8 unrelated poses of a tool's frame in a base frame.
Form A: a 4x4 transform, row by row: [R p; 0 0 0 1], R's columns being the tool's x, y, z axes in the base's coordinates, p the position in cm. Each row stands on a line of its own.
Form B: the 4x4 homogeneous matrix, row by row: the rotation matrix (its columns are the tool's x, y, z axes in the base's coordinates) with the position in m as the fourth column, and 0 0 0 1 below. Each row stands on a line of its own. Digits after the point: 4 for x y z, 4 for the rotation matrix.
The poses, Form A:
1:
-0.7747 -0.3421 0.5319 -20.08
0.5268 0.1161 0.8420 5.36
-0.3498 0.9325 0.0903 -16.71
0 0 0 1
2:
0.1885 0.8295 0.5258 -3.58
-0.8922 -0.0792 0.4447 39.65
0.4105 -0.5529 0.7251 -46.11
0 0 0 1
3:
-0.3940 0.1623 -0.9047 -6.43
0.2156 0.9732 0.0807 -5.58
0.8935 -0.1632 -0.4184 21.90
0 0 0 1
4:
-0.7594 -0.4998 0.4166 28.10
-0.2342 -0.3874 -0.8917 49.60
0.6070 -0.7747 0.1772 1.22
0 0 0 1
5:
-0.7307 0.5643 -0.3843 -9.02
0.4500 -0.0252 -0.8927 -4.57
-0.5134 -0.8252 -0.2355 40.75
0 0 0 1
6:
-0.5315 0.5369 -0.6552 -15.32
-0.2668 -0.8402 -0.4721 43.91
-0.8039 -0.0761 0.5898 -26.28
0 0 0 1
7:
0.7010 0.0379 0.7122 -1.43
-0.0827 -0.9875 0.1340 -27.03
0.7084 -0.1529 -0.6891 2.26
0 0 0 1
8:
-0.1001 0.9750 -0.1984 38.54
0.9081 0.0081 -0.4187 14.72
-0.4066 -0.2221 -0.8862 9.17
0 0 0 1
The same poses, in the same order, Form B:
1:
-0.7747 -0.3421 0.5319 -0.2008
0.5268 0.1161 0.8420 0.0536
-0.3498 0.9325 0.0903 -0.1671
0 0 0 1

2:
0.1885 0.8295 0.5258 -0.0358
-0.8922 -0.0792 0.4447 0.3965
0.4105 -0.5529 0.7251 -0.4611
0 0 0 1

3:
-0.3940 0.1623 -0.9047 -0.0643
0.2156 0.9732 0.0807 -0.0558
0.8935 -0.1632 -0.4184 0.2190
0 0 0 1

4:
-0.7594 -0.4998 0.4166 0.2810
-0.2342 -0.3874 -0.8917 0.4960
0.6070 -0.7747 0.1772 0.0122
0 0 0 1

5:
-0.7307 0.5643 -0.3843 -0.0902
0.4500 -0.0252 -0.8927 -0.0457
-0.5134 -0.8252 -0.2355 0.4075
0 0 0 1

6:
-0.5315 0.5369 -0.6552 -0.1532
-0.2668 -0.8402 -0.4721 0.4391
-0.8039 -0.0761 0.5898 -0.2628
0 0 0 1

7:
0.7010 0.0379 0.7122 -0.0143
-0.0827 -0.9875 0.1340 -0.2703
0.7084 -0.1529 -0.6891 0.0226
0 0 0 1

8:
-0.1001 0.9750 -0.1984 0.3854
0.9081 0.0081 -0.4187 0.1472
-0.4066 -0.2221 -0.8862 0.0917
0 0 0 1

